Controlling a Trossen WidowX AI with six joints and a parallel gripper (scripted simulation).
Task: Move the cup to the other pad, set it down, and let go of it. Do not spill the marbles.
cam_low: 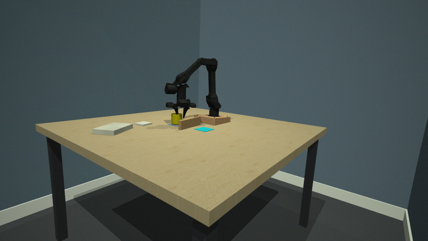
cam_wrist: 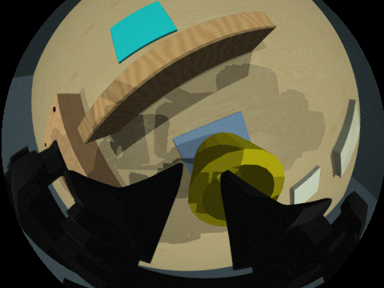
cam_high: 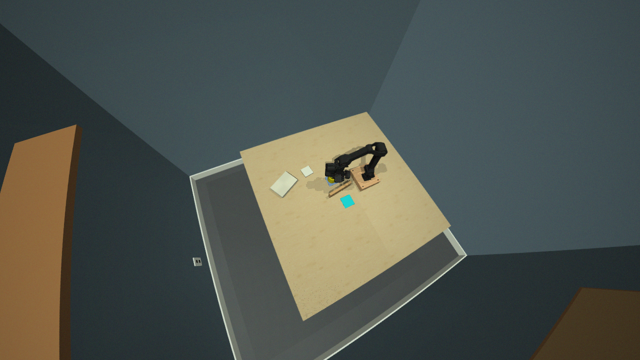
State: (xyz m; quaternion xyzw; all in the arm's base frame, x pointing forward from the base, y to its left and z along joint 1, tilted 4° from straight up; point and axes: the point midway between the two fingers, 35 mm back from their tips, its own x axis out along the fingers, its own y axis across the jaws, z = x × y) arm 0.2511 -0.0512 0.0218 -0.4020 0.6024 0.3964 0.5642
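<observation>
My gripper tip is now 20 mm short of the yellow cup, 10 mm to the left of it and 10 mm above it. Also, from my gripper tip: wooden bar (10 mm behind, 90 mm to the left, 20 mm below); small white tile (190 mm ahead, 130 mm to the right, 40 mm below); light blue pad (20 mm ahead, 10 mm to the right, 50 mm below).
</observation>
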